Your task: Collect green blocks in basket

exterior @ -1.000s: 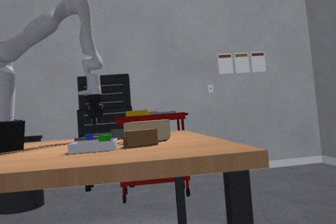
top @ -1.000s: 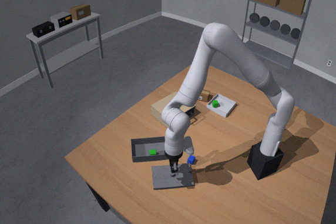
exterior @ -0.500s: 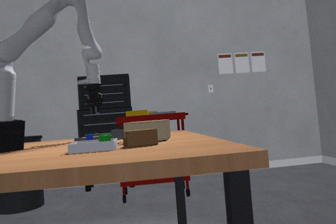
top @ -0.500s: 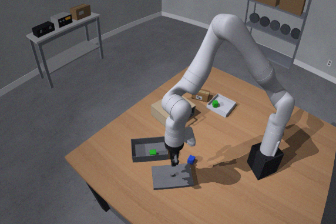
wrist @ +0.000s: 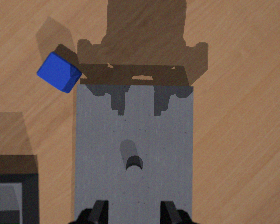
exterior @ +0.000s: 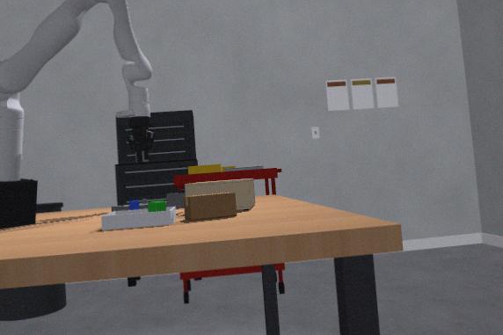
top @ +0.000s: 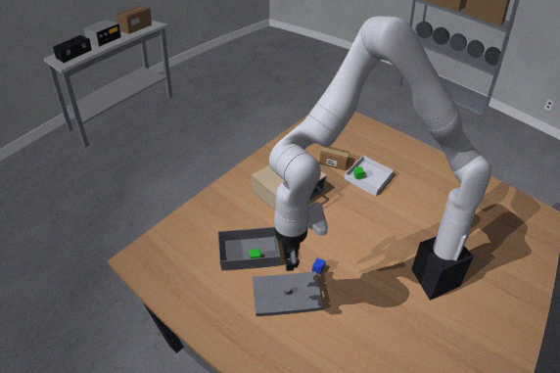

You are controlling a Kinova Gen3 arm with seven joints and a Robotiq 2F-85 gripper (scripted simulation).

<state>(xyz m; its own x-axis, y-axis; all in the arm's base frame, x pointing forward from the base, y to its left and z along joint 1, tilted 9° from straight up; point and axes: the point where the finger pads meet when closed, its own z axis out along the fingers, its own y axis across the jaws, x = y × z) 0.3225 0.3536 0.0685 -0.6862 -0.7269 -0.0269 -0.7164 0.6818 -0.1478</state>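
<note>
Now: hand 190 mm short of the metal box, 160 mm above it and 40 mm to the left of it. From my hand the other things lie so: grey lid 170 mm below; then drawer 340 mm to the right, 250 mm ahead, 150 mm below; then light wooden cabinet 340 mm to the right, 270 mm ahead, 150 mm below.
</note>
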